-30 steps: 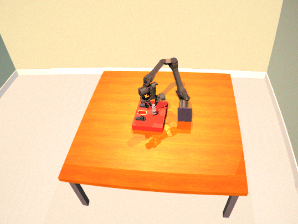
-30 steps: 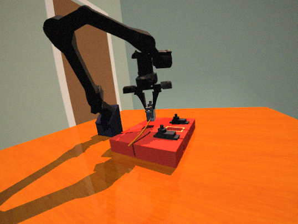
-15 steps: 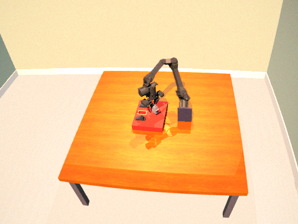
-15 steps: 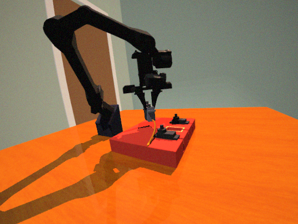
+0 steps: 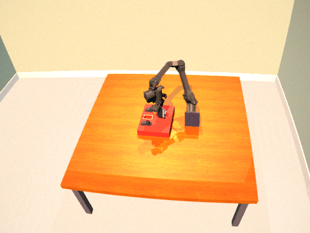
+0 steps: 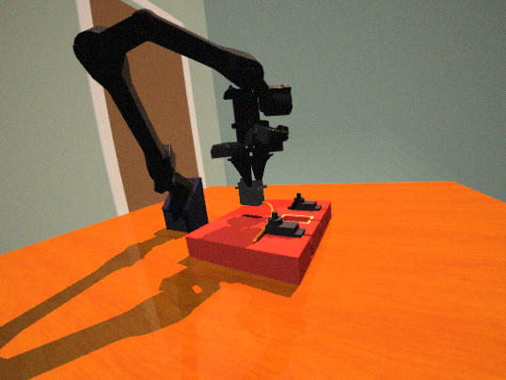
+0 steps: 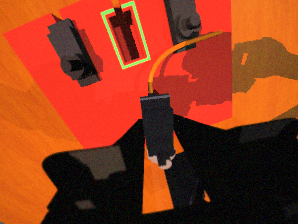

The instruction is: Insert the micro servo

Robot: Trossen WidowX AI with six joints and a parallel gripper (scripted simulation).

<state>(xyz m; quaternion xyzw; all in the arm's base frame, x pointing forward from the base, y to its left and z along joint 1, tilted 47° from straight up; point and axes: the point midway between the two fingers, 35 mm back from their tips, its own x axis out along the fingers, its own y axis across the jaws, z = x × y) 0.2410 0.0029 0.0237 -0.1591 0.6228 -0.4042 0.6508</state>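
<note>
Now: the red deck 10 mm behind my gripper tip and 100 mm below it.
</note>
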